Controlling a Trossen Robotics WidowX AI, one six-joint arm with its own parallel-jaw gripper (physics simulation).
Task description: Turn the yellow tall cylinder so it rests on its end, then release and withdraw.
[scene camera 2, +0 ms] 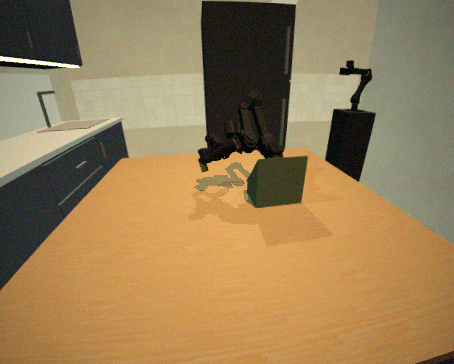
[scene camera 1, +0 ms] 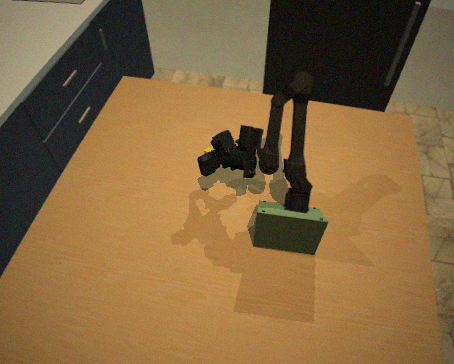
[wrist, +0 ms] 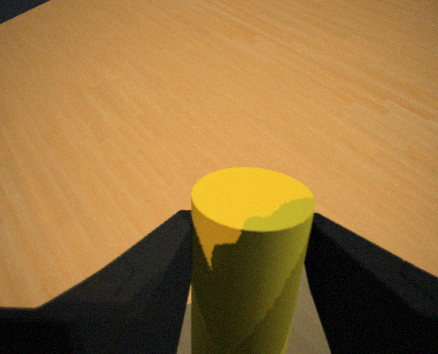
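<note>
The yellow tall cylinder (scene camera 1: 208, 150) (scene camera 2: 203, 166) (wrist: 250, 260) is held between the fingers of my gripper (scene camera 1: 213, 152) (scene camera 2: 202, 160) (wrist: 247, 225), which is shut on it. In scene camera 2 its lower part shows below the fingers, near upright with a slight lean, and appears to be a little above the table, apart from the shadow beneath. In the wrist view one round end faces up between the two black fingertips. In scene camera 1 a small bit of yellow shows; the fingers hide the rest.
The wooden table (scene camera 1: 125, 280) (scene camera 2: 175, 300) lies under the arm. A green block (scene camera 1: 290, 232) (scene camera 2: 280, 182) stands at the arm's base, right of the gripper. Dark drawers (scene camera 1: 75, 95) (scene camera 2: 82, 165) line the left side. Another small arm (scene camera 2: 360, 90) stands on a black pedestal (scene camera 2: 350, 140) behind.
</note>
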